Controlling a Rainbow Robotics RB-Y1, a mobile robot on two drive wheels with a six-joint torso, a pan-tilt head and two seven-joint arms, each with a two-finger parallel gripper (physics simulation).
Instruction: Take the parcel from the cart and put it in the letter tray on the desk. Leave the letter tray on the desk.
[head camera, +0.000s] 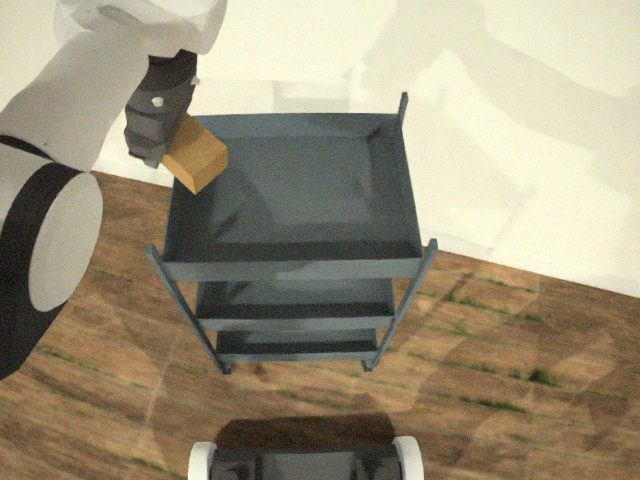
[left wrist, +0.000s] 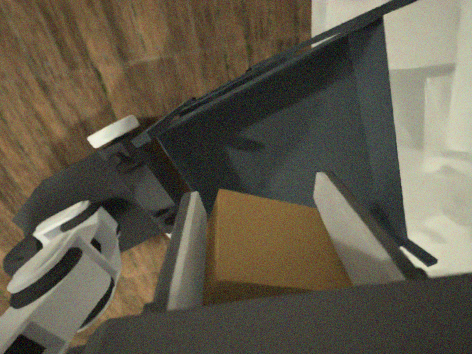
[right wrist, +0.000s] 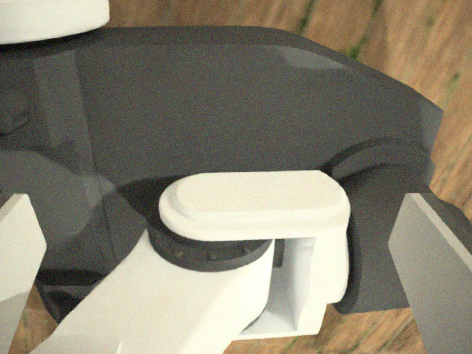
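Pixels of known places: left gripper, fingertip midpoint: (head camera: 161, 143) (left wrist: 257, 194); right gripper, fingertip midpoint: (right wrist: 218, 221); robot's base, origin of the base link: (left wrist: 157, 173).
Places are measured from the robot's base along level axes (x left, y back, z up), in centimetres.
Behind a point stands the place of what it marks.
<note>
The parcel, an orange-brown box (head camera: 199, 152) {y -35.6, x 12.7, z 95.5 cm} (left wrist: 272, 240) {y -40.1, x 18.5, z 95.0 cm}, is held between the two fingers of my left gripper (left wrist: 257, 194) {y -40.5, x 19.2, z 92.1 cm}. In the head camera it is above the far left corner of the cart's top tray, higher than the rim. The cart (head camera: 294, 269) {y -31.7, x 1.2, z 70.3 cm} (left wrist: 392, 130) {y -64.4, x 6.8, z 72.9 cm} is dark blue-grey with three trays, and its top tray shows no object lying in it. My right gripper (right wrist: 218, 221) {y 22.5, x -25.9, z 52.9 cm} is wide open with nothing between its fingertips; parts of the robot's own body lie beyond them. The letter tray and the desk do not show in these views.
A pale wall (head camera: 516, 129) {y -72.7, x -53.0, z 61.1 cm} stands behind and to the right of the cart. The cart's corner posts (head camera: 402, 111) {y -63.6, x -20.4, z 74.7 cm} (head camera: 431, 248) {y -31.0, x -20.0, z 77.7 cm} rise above the tray rim. Wooden floor (head camera: 480, 361) {y -32.2, x -55.8, z 0.2 cm} lies around it. The robot's wheeled base (head camera: 310, 465) {y -3.1, x -1.2, z 19.1 cm} is at the bottom of the head camera view, in front of the cart.
</note>
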